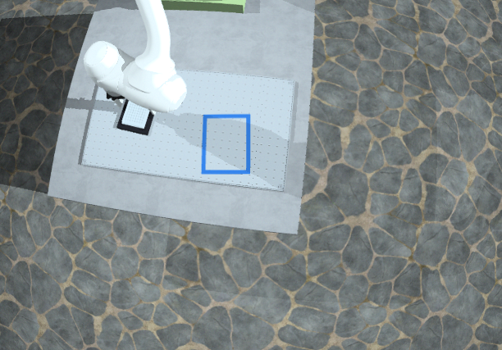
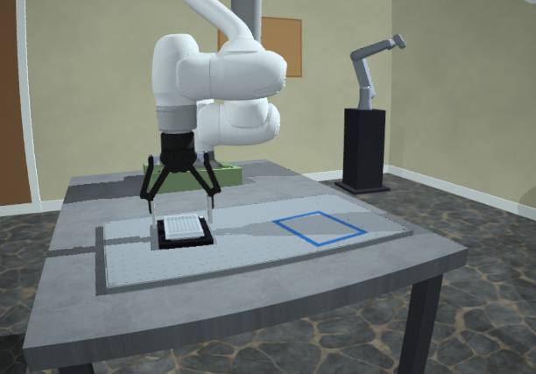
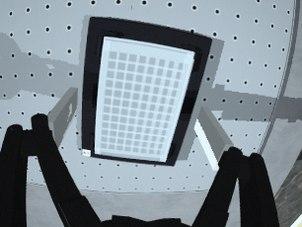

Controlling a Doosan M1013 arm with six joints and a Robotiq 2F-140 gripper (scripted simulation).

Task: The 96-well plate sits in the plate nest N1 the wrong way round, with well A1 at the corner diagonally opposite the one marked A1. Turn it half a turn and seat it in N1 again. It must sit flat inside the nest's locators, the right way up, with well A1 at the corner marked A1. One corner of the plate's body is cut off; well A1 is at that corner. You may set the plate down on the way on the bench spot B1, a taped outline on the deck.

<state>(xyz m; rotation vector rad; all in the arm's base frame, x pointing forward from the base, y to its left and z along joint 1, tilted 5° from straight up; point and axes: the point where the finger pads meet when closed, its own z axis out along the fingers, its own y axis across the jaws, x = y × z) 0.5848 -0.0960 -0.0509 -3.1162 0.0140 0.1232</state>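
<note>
Right now the black plate nest N1 is 3 cm below my hand. Round my hand: white A1 mark 7 cm behind, 5 cm to the left, 3 cm below; then 96-well plate 2 cm below.
</note>
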